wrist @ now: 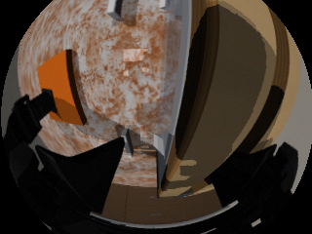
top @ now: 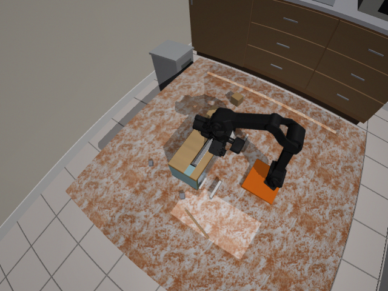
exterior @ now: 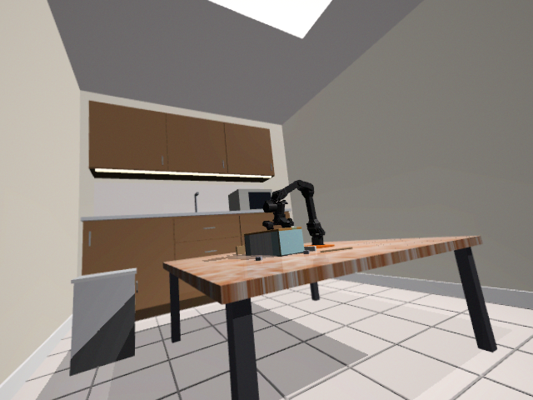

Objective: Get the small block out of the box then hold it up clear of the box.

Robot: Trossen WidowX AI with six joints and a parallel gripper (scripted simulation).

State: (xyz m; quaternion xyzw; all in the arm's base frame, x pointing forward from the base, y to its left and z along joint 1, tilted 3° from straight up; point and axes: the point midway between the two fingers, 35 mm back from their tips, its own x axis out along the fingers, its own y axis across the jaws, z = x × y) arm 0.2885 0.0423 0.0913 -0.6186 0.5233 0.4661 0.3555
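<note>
The box is 3 cm ahead of my gripper tip, 5 cm to the left of it and 2 cm below it. The rest, counted from my gripper tip: thin stick (15 cm behind, 34 cm to the left, 8 cm below); purple block (6 cm ahead, 2 cm to the right); tan cube (16 cm ahead, 32 cm to the right, 6 cm below).
</note>
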